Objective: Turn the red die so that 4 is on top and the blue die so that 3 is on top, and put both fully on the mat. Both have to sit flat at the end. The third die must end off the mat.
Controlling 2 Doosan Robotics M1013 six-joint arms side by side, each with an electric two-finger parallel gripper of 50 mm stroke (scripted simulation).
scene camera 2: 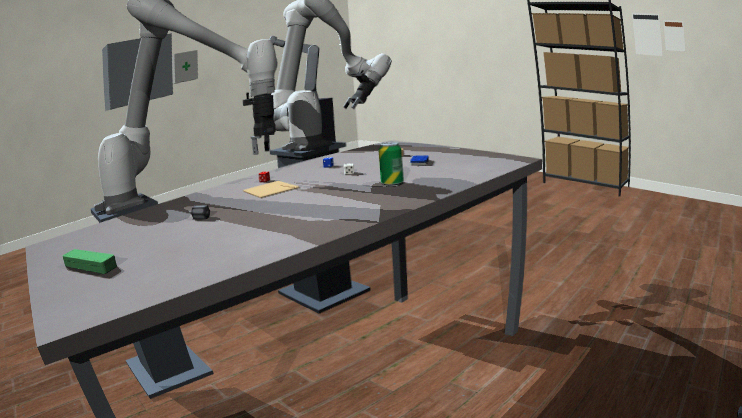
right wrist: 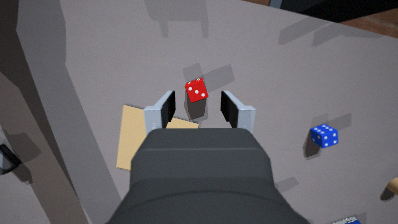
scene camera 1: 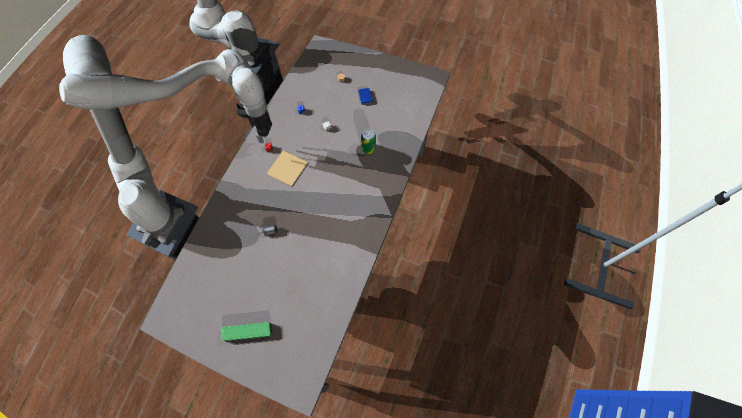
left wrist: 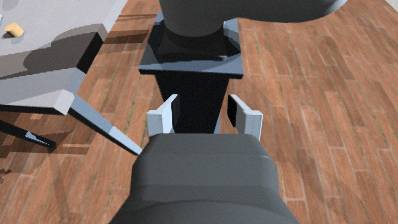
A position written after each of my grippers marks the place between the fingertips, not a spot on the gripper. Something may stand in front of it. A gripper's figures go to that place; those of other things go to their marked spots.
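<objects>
My right gripper (scene camera 2: 261, 152) is 1.73 m from the lens, and there's a green block (scene camera 2: 97, 262) that's 1.13 m from the lens.
</objects>
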